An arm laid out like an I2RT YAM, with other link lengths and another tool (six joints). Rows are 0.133 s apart.
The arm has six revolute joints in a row. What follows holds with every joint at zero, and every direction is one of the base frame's.
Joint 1 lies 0.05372 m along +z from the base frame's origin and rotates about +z.
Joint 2 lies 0.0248 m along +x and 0.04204 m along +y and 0.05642 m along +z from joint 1 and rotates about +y.
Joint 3 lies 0.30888 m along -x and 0.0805 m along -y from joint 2 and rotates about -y.
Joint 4 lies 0.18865 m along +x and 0.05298 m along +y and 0.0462 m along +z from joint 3 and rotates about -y.
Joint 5 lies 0.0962 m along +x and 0.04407 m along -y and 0.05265 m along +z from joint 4 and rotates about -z.
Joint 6 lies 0.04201 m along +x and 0.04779 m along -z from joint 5 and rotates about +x.
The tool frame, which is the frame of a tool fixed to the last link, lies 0.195 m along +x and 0.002 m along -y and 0.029 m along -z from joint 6; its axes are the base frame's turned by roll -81.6, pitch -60.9 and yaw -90 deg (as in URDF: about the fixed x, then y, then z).
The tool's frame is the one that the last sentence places.
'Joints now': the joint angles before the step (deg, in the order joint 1, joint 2, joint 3, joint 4, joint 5, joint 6). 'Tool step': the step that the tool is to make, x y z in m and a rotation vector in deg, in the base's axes. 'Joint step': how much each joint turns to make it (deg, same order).
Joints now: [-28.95 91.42 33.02 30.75 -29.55 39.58]
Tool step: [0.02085 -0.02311 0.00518 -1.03 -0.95 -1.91]
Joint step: [-0.75 3.85 4.40 0.86 1.23 0.16]
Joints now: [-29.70 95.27 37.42 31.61 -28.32 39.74]
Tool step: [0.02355 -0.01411 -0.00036 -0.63 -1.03 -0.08]
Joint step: [-0.05 4.94 4.05 2.08 0.04 -0.02]
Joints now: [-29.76 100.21 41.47 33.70 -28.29 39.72]
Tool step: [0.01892 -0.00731 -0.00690 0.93 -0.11 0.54]
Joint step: [-0.03 4.62 3.67 0.87 -0.88 0.62]
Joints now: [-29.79 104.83 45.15 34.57 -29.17 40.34]
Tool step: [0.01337 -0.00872 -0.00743 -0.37 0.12 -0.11]
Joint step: [0.02 3.33 2.66 0.59 0.28 -0.33]
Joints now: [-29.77 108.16 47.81 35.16 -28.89 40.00]
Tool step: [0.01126 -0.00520 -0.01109 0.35 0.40 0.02]
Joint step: [0.13 3.32 2.01 0.87 0.06 0.16]
